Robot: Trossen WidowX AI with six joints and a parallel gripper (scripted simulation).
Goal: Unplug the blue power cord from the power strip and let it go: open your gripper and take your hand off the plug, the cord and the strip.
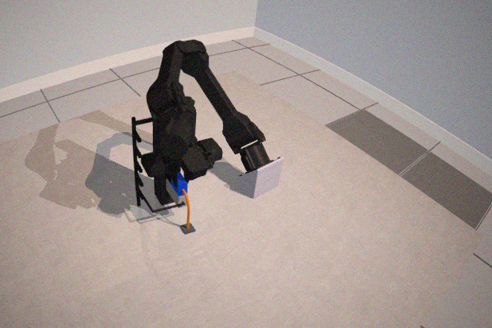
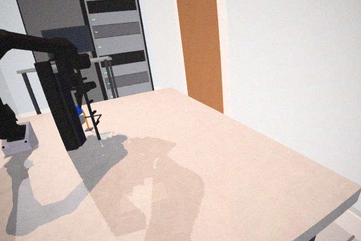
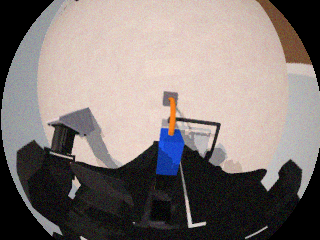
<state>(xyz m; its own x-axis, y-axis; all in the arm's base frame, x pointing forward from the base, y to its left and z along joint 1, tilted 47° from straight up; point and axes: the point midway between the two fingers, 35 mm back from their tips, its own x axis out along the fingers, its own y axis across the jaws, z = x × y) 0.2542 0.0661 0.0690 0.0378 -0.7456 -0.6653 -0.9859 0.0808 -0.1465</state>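
My gripper tip is now 3 cm to the left of the blue plug.
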